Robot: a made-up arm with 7 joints. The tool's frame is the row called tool.
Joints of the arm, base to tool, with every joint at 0 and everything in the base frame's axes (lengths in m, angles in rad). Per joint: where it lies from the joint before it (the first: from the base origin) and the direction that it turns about. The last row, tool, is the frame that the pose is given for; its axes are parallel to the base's.
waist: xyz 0 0.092 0 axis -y
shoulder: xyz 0 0.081 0 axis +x
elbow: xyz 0 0 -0.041 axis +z
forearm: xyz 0 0 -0.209 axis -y
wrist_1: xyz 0 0 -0.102 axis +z
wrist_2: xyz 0 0 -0.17 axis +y
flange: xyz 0 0 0 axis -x
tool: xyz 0 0 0
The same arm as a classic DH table. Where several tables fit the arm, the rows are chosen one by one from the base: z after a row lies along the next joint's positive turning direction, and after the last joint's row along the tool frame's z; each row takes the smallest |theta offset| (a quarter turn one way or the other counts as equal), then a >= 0, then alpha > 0; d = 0 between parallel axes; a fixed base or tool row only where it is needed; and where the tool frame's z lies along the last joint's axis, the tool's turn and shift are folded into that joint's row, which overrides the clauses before.
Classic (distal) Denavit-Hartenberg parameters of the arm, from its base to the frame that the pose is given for. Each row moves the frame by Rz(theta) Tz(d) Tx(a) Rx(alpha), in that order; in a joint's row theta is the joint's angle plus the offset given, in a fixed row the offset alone. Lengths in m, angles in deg.
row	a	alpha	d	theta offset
base (fixed)	0	90	0	0
waist	0	90	-0.173	90
shoulder	0	90	0	90
elbow	0	90	-0.25	90
forearm	0	-90	0	0
wrist_1	0	-90	-0.272	0
wrist_2	0	90	0	-90
flange	0	90	0	90
tool (fixed)	0	0	0	-90

